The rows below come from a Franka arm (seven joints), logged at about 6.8 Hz.
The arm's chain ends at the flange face. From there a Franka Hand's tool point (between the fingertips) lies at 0.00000 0.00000 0.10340 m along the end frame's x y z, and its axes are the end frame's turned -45 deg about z.
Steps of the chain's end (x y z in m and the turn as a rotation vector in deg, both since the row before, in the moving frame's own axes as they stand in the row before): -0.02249, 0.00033, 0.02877, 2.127, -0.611, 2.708; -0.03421, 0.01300, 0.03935, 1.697, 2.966, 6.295; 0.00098, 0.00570, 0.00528, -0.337, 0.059, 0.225; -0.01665, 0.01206, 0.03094, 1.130, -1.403, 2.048; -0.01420, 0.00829, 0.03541, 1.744, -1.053, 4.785
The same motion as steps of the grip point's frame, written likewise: -0.01412, -0.01912, 0.02869, 1.936, 1.072, 2.708; -0.02754, -0.01306, 0.03917, -0.897, 3.297, 6.295; -0.00369, 0.00523, 0.00528, -0.280, -0.197, 0.225; -0.02059, -0.00648, 0.03089, 1.791, -0.193, 2.048; -0.01487, -0.00771, 0.03534, 1.978, 0.489, 4.785
